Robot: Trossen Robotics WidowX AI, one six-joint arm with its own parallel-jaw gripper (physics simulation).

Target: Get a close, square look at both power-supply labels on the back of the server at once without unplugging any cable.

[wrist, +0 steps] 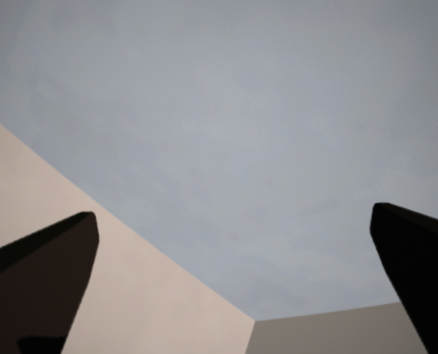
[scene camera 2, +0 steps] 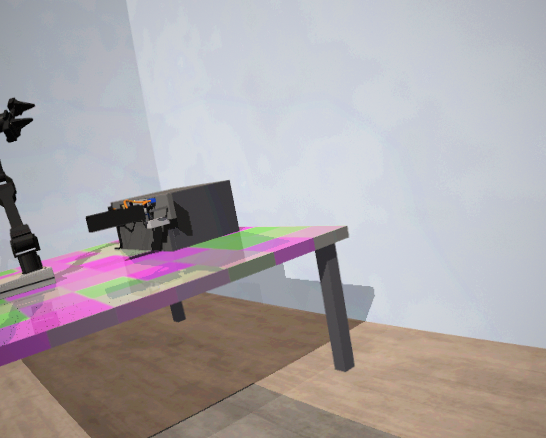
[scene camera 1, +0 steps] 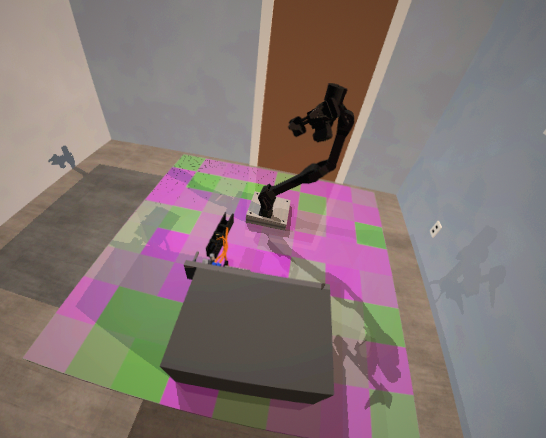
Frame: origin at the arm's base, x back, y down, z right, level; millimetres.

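Where they show: gripper, fingertip midpoint: (wrist: 235,222) (scene camera 2: 33,112) (scene camera 1: 298,122); arm's base, origin of the base link: (scene camera 2: 32,271) (scene camera 1: 265,212).
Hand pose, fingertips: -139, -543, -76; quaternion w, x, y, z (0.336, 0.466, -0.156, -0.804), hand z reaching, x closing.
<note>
Things, the pixels of their top centre, and the offset from my fingertips, as dx, dy, dz. "*": a spot on its surface instead. Level surfaces: height alone.
- blue piece, surface spot: (scene camera 2: 152,200) * -311, +399, +182
- long black bar, middle of its top: (scene camera 2: 116,205) (scene camera 1: 219,228) -163, +385, +207
- green table, its level: dy +591
The server (scene camera 1: 255,330) (scene camera 2: 207,215) is a large dark grey box lying on the patchwork table. Its cabled side faces the arm's base. Orange cables (scene camera 1: 225,245) (scene camera 2: 131,202) and a blue piece (scene camera 2: 152,200) show at that side, beside a long black bar (scene camera 1: 216,240) (scene camera 2: 105,220) that sticks out from it. The power-supply labels cannot be made out in the scene views, and the server does not show in the wrist view. My gripper (scene camera 1: 308,131) (scene camera 2: 33,112) (wrist: 235,222) is open and empty, high above the table and well away from the server.
The arm's base stands on a pale plate (scene camera 1: 280,207) (scene camera 2: 42,280) on the pink and green table (scene camera 1: 125,305) (scene camera 2: 250,245). A brown door (scene camera 1: 320,45) is behind the arm. The wrist view shows a blue-grey surface, a pinkish surface and a darker one meeting at a corner.
</note>
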